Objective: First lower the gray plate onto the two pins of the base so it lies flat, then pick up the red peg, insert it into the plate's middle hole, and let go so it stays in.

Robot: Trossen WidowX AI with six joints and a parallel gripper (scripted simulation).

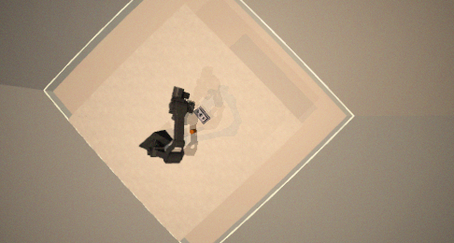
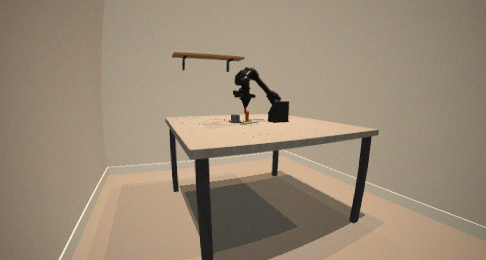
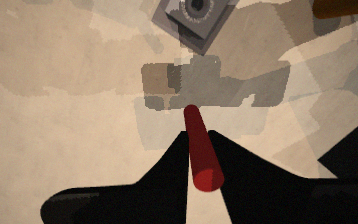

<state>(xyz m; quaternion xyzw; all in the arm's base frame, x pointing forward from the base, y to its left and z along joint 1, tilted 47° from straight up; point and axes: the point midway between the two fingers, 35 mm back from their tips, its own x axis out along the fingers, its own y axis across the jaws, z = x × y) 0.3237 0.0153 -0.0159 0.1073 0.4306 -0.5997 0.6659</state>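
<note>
My gripper tip is now 11 cm to the left of the gray plate, 7 cm above it and 3 cm short of it. From my gripper tip the other things lie so: base (11 cm to the right, 11 cm below, 3 cm ahead); then red peg (right at my gripper tip); then small orange part (15 cm to the right, 9 cm behind, 8 cm below).
</note>
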